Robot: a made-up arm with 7 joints.
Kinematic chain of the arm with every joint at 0, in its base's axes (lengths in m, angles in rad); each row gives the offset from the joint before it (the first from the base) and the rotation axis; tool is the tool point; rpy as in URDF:
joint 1: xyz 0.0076 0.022 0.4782 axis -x
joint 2: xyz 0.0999 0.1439 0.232 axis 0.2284 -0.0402 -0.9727
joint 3: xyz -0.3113 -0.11 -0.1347 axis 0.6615 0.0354 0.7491
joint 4: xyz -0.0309 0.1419 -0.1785 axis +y
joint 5: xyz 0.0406 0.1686 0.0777 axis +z
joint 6: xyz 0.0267 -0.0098 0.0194 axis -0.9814 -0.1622 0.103
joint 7: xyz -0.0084 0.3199 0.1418 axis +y
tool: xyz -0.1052 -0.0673 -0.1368 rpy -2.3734 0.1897 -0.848
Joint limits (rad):
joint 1: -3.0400..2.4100
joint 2: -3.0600..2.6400
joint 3: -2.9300..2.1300
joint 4: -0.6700..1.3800
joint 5: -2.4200..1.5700
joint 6: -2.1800..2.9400
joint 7: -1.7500..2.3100
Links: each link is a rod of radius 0.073 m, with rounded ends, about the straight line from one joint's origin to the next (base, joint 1, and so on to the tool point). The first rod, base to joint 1, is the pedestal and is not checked.
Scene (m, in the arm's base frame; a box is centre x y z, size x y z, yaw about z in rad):
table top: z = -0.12
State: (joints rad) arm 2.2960 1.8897 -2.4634 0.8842 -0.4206 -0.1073 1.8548
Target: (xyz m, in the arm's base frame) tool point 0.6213 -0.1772 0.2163
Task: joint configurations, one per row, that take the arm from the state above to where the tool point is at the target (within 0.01 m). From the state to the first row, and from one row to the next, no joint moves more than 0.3 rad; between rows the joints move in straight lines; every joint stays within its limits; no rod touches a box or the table.
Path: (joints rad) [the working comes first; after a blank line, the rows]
Joints at the target: 2.2321 1.6571 -0.8899 -0.1430 0.2825 0.2369 1.6735
Straight joint move there: clear.

1: 2.2853 1.8509 -2.2011 0.7130 -0.3034 -0.0499 1.8246
2: 2.2747 1.8122 -1.9389 0.5418 -0.1862 0.0074 1.7944
3: 2.2640 1.7734 -1.6766 0.3706 -0.0690 0.0648 1.7641
4: 2.2534 1.7346 -1.4144 0.1994 0.0482 0.1222 1.7339
5: 2.2427 1.6958 -1.1521 0.0282 0.1653 0.1795 1.7037
6: 2.2321 1.6571 -0.8899 -0.1430 0.2825 0.2369 1.6735

